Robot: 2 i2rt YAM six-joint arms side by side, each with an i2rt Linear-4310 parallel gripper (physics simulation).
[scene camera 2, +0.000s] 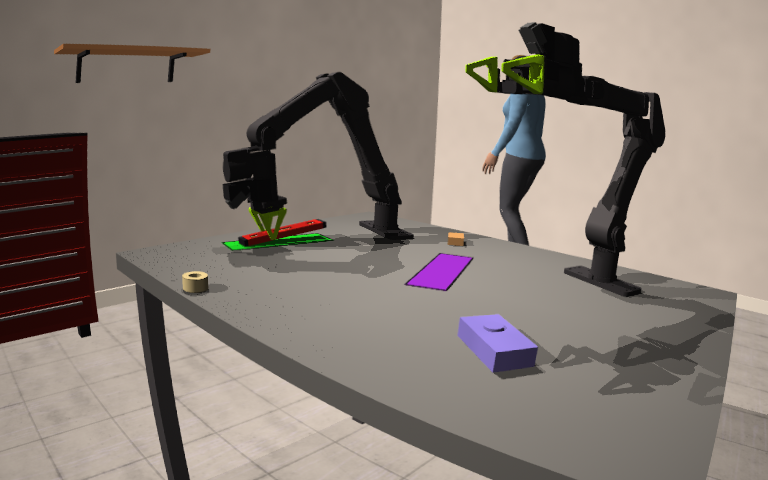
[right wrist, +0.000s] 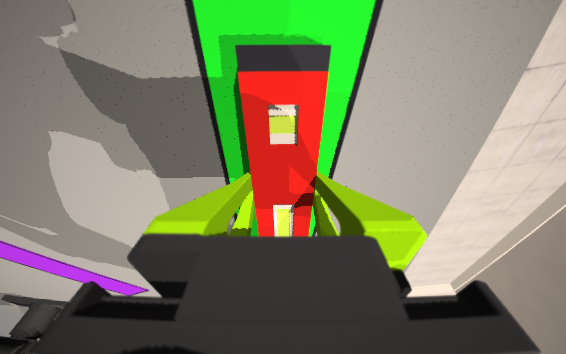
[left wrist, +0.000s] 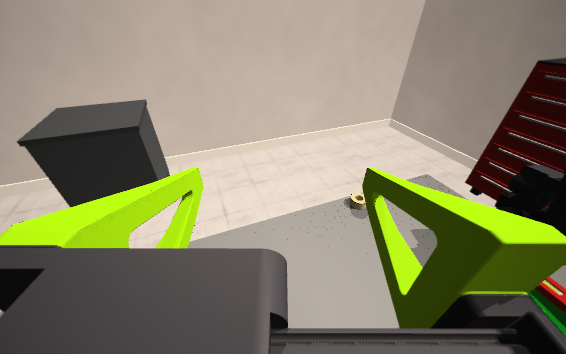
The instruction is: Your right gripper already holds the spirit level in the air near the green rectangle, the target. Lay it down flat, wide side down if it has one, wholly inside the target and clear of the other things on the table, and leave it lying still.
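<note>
The red spirit level point(scene camera 2: 297, 228) point(left wrist: 555, 288) point(right wrist: 282, 167) with black ends hangs low above the green target point(scene camera 2: 233, 245) point(left wrist: 552, 312) point(right wrist: 280, 20). Its length runs roughly along the target. In the scene view its right end looks higher than its left end. In the right wrist view its far end lies over green, between the dark borders; its near end is hidden behind the gripper body. My right gripper point(scene camera 2: 273, 236) point(right wrist: 283, 177) points down, shut on the level around its middle. My left gripper point(scene camera 2: 485, 68) point(left wrist: 282, 176) is open and empty, high above the table.
A tan ring point(scene camera 2: 195, 284) point(left wrist: 358, 201) stands near the table's left edge. A purple rectangle point(scene camera 2: 440, 271) point(right wrist: 80, 270) lies mid-table, with a small orange block point(scene camera 2: 456, 239) behind it. A violet box point(scene camera 2: 498, 340) stands nearer the front. A red drawer cabinet point(scene camera 2: 42, 237) point(left wrist: 520, 120) stands beyond the table.
</note>
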